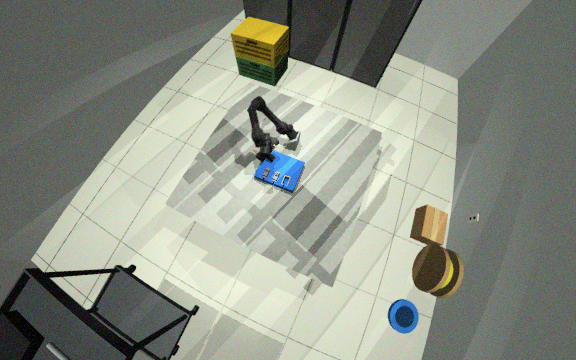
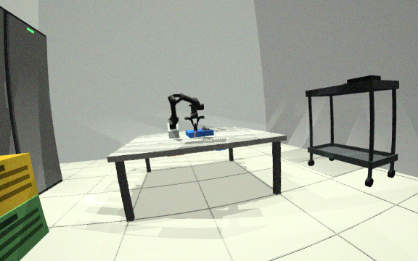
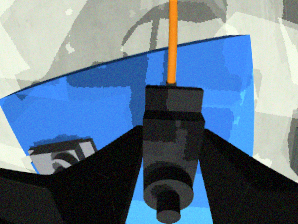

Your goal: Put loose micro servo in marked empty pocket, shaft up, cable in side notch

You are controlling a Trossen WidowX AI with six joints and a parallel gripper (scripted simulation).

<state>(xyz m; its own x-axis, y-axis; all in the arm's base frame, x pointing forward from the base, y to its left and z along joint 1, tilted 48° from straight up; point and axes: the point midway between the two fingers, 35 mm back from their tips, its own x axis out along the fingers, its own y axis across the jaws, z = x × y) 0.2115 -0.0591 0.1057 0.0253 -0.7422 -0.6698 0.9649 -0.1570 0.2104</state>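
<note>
Right now my gripper tip is 11 cm to the right of the blue deck, 7 cm above it and 1 cm short of it.
</note>
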